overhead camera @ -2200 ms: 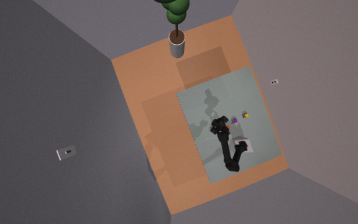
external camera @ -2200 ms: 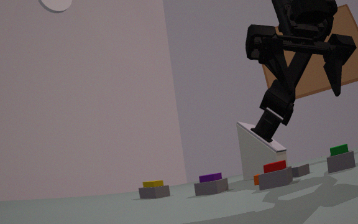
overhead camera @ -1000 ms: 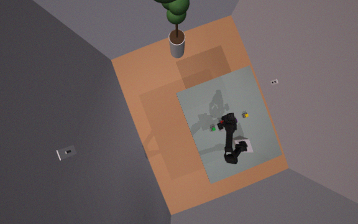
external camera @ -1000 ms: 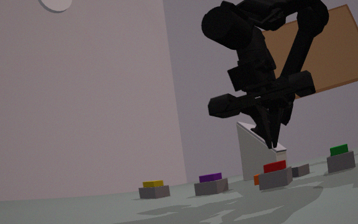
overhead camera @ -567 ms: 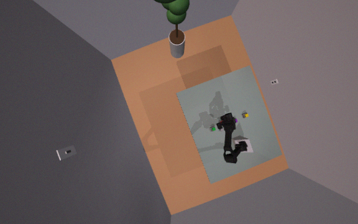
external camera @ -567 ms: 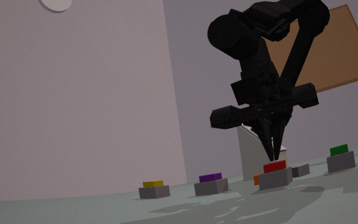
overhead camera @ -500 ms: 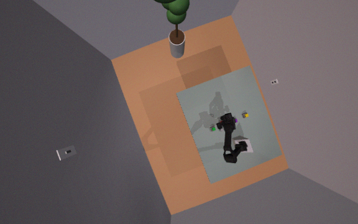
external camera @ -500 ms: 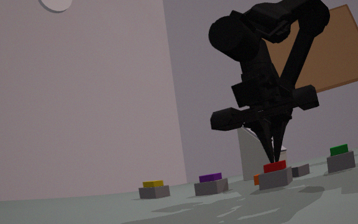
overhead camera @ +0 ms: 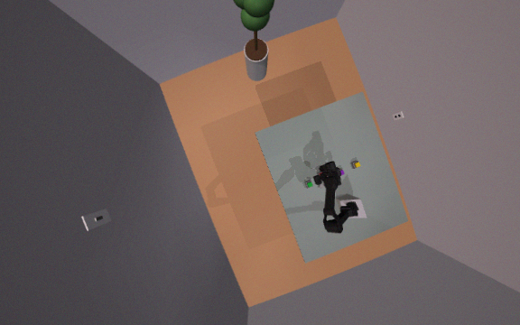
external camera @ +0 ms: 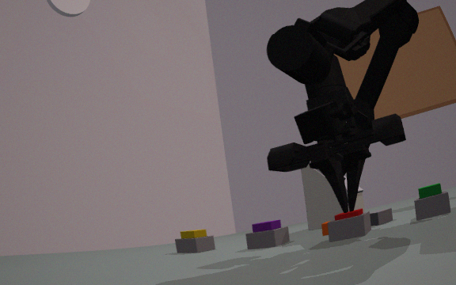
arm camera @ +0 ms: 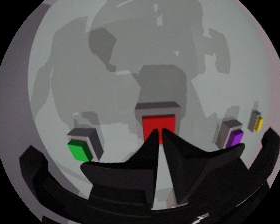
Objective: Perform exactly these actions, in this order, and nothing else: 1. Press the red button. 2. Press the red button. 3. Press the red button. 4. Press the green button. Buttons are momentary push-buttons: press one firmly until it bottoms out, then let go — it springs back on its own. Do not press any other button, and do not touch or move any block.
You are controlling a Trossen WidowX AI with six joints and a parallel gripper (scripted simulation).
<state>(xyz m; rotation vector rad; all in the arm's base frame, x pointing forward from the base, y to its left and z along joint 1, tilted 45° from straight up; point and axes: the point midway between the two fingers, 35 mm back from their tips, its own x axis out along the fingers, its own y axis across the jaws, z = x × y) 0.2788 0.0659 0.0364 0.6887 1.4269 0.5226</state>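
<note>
The red button is 1 cm below my gripper tip. Also, from my gripper tip: small grey block (8 cm behind, 3 cm to the left, 2 cm below); then small orange block (9 cm behind, 4 cm to the right, 2 cm below); then green button (2 cm behind, 12 cm to the left).
</note>
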